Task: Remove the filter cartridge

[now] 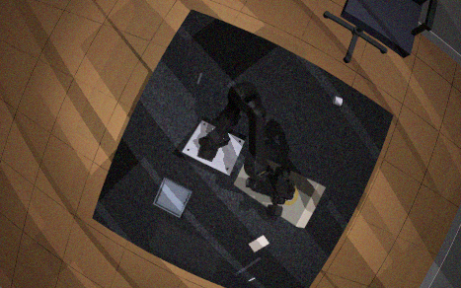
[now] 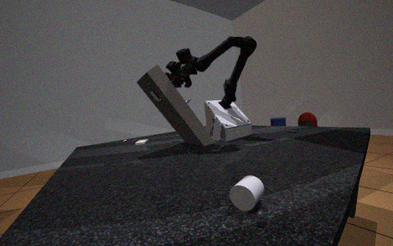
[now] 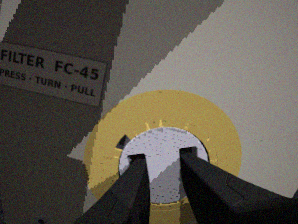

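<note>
The round filter cartridge lies 1 cm ahead of my gripper tip and 1 cm below it. From my gripper tip the other things lie so: small pale block: 1 cm ahead, 32 cm to the right, 27 cm below; grey square tray: 47 cm behind, 23 cm to the right, 27 cm below.
</note>
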